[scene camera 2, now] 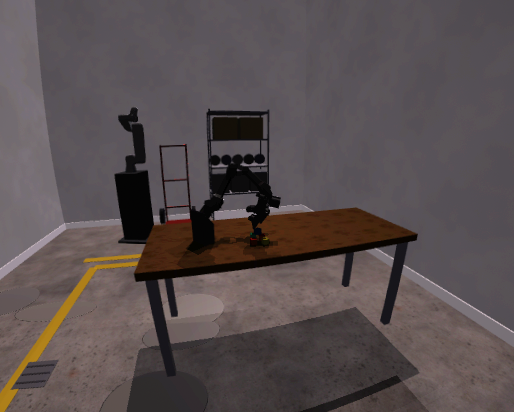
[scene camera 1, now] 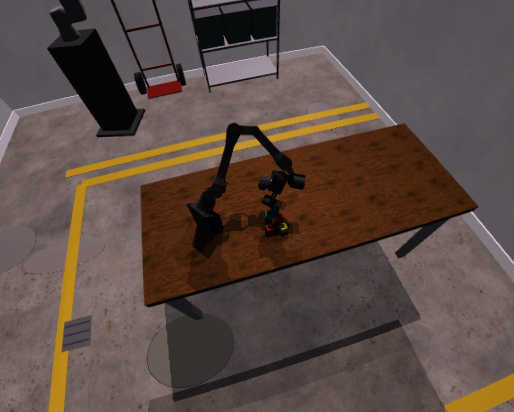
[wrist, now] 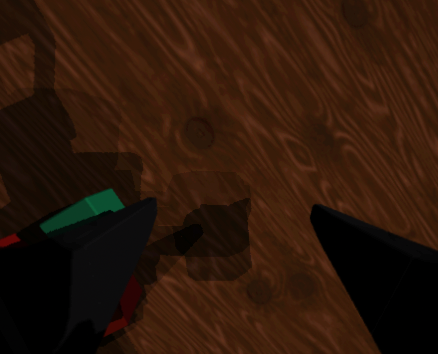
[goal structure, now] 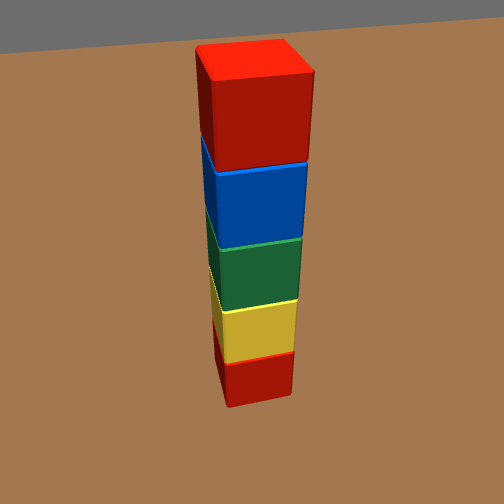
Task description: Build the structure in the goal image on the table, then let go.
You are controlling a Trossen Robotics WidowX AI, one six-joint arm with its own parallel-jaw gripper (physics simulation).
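Seen in the pictures: gripper, fingertip midpoint: [scene camera 2: 257,226] [scene camera 1: 272,196] [wrist: 234,208]; arm's base at its link origin: [scene camera 2: 202,216] [scene camera 1: 203,208].
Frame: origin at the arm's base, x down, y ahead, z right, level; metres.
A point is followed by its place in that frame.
Small cubes stand in a tight group on the wooden table [scene camera 1: 360,175] {x 0.148, y 0.792, z -0.302 m} [scene camera 2: 320,227] {x 0.148, y 0.730, z -0.235 m}. A red cube [scene camera 1: 269,230] {x 0.117, y 0.292, z 0.048 m} [scene camera 2: 253,242] {x 0.131, y 0.293, z 0.050 m} and a yellow cube [scene camera 1: 284,227] {x 0.115, y 0.363, z 0.033 m} [scene camera 2: 265,241] {x 0.127, y 0.359, z 0.044 m} are at its front. A green cube [scene camera 1: 267,215] {x 0.115, y 0.283, z -0.032 m} [wrist: 82,214] {x 0.115, y 0.277, z -0.051 m} is at the back left, and another red cube [scene camera 1: 280,218] {x 0.115, y 0.345, z -0.015 m} is at the back right. A blue cube [scene camera 1: 274,212] {x 0.082, y 0.316, z -0.029 m} [scene camera 2: 258,231] {x 0.093, y 0.319, z -0.020 m} appears raised at the back. My gripper [scene camera 1: 274,204] {x 0.104, y 0.307, z -0.136 m} [wrist: 234,208] {x 0.104, y 0.307, z -0.136 m} is open and empty, pointing down just above and behind the group. In the wrist view its left finger partly hides the green cube and red surfaces.
The arm's base [scene camera 1: 206,220] {x -0.016, y 0.026, z 0.068 m} [scene camera 2: 202,229] {x 0.052, y 0.014, z 0.063 m} stands on the table left of the cubes. Behind the table are a black pedestal [scene camera 1: 95,82] [scene camera 2: 134,206] with another arm, a red hand truck [scene camera 1: 164,89] and a shelf unit [scene camera 1: 278,50]. Dark shadows lie around the cubes.
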